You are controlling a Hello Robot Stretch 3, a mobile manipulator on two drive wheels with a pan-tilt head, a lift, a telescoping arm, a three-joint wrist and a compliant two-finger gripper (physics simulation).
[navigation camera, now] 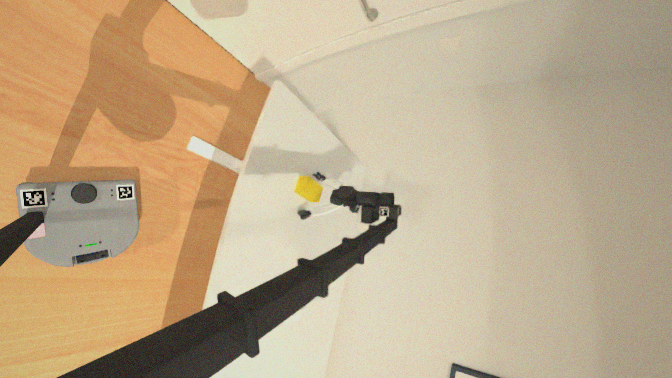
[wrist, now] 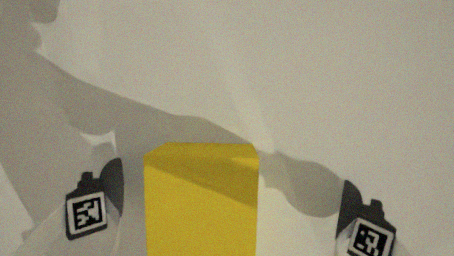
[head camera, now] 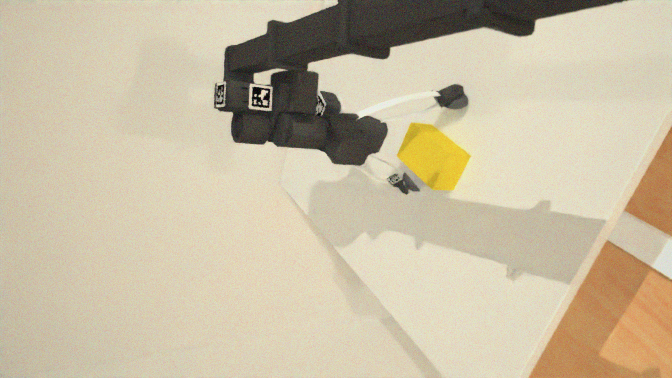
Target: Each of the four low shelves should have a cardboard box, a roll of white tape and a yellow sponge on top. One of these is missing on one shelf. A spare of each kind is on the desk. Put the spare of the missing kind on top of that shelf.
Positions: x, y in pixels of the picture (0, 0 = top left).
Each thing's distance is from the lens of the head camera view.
my gripper (head camera: 440, 144): 0.81 m
yellow sponge (head camera: 439, 162): 0.75 m
white desk (head camera: 561, 125): 0.68 m
